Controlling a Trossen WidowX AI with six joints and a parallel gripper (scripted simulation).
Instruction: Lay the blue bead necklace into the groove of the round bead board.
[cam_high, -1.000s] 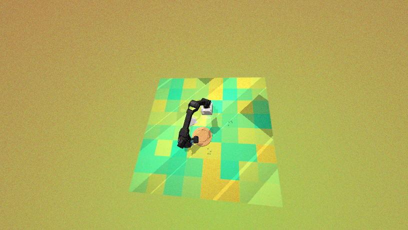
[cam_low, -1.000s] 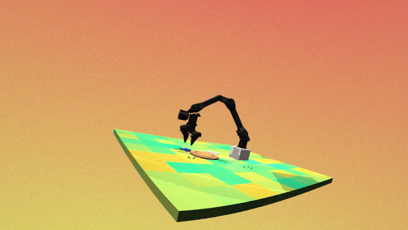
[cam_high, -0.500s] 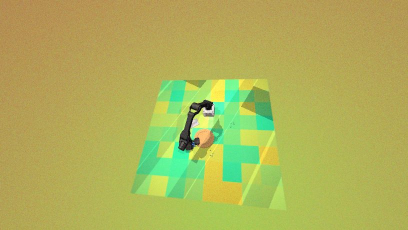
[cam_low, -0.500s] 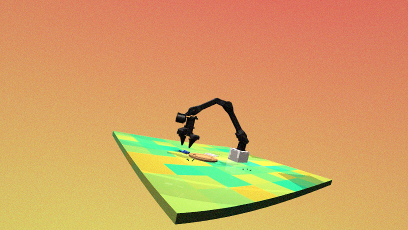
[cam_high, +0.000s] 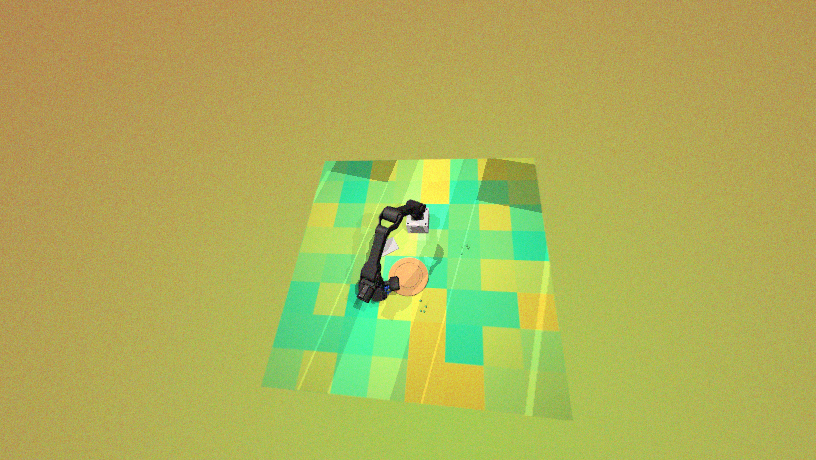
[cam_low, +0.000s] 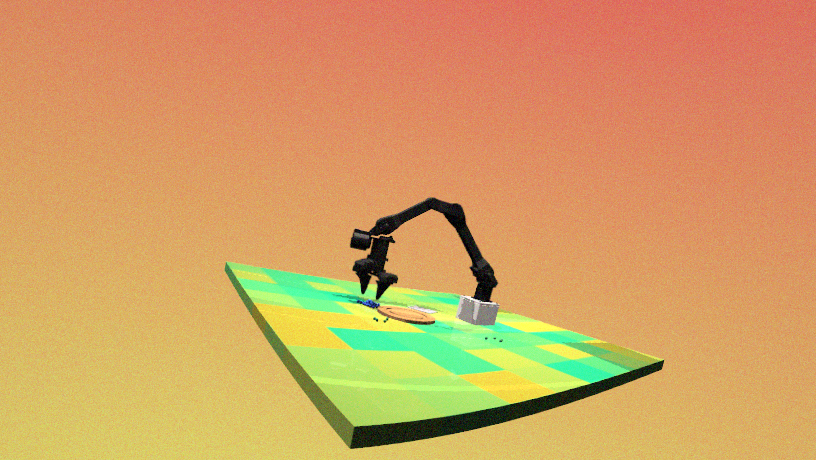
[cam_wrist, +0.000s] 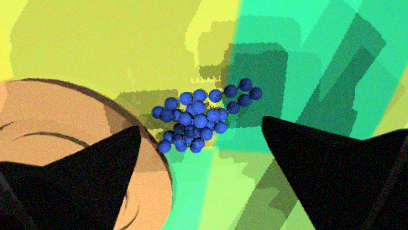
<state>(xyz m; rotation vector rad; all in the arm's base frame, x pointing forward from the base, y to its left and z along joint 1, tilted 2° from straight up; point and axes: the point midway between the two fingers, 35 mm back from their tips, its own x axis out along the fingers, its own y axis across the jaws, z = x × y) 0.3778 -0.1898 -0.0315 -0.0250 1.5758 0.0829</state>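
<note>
Now: the round bead board 70 mm behind my gripper tip, 120 mm to the left of it and 20 mm below it. Also, from my gripper tip: flat grey piece: 250 mm behind, 20 mm to the left, 30 mm below.
</note>
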